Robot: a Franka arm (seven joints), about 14 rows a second.
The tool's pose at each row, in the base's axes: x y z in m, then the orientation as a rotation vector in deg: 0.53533, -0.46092, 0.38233, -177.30, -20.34, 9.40; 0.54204, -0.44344, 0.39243, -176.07, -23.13, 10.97; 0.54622, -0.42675, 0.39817, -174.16, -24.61, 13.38; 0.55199, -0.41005, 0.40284, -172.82, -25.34, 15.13; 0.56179, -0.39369, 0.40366, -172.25, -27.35, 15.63; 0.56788, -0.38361, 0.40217, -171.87, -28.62, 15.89; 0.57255, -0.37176, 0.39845, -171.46, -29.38, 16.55; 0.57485, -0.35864, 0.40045, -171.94, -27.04, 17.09; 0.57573, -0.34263, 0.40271, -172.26, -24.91, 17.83; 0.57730, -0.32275, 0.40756, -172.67, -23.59, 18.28; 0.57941, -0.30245, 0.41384, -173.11, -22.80, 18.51; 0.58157, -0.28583, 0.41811, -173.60, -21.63, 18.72
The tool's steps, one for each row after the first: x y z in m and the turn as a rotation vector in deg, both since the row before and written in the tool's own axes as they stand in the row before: 0.00944, -0.01586, -0.01058, 0.81, -0.98, -1.90; 0.00766, -0.01535, -0.00589, 1.66, -1.45, -1.18; 0.00950, -0.01485, -0.00484, 1.19, -1.06, -0.64; 0.01388, -0.01299, -0.00168, 0.16, -0.38, -1.35; 0.00911, -0.00756, 0.00088, 0.10, -0.20, -0.86; 0.00885, -0.00928, 0.00342, 0.24, -0.44, -0.53; 0.00622, -0.01183, -0.00166, 0.05, -0.27, 1.58; 0.00542, -0.01519, -0.00147, 0.13, -0.40, 1.43; 0.00630, -0.01913, -0.00392, -0.14, -0.26, 0.93; 0.00632, -0.01965, -0.00548, -0.28, -0.14, 0.59; 0.00558, -0.01592, -0.00382, -0.26, -0.12, 0.83
